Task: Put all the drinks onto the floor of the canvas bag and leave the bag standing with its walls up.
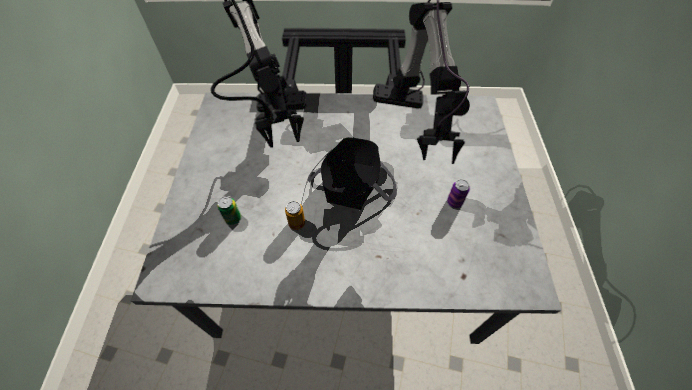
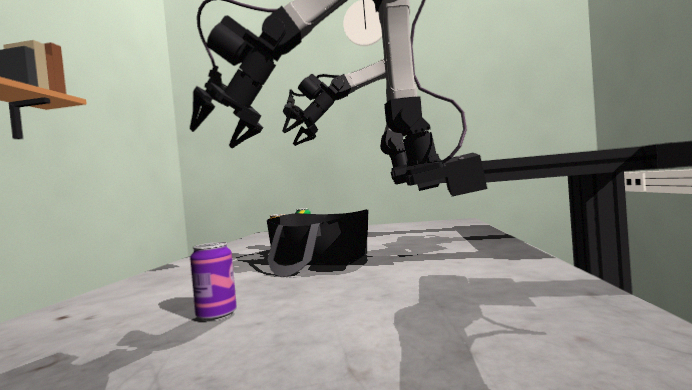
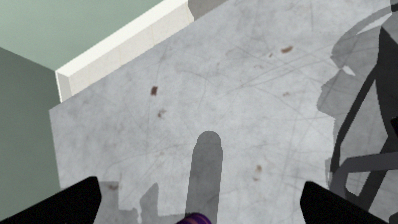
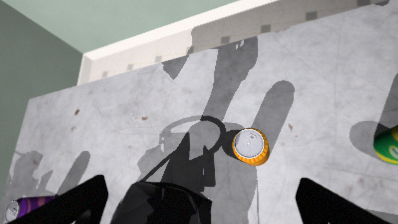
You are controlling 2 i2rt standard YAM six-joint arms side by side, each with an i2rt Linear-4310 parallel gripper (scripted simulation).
Labels:
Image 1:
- black canvas bag: 360, 151
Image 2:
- left gripper: 211, 139
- right gripper: 288, 138
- black canvas bag: 300, 239
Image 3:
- left gripper: 200, 188
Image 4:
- right gripper: 201, 186

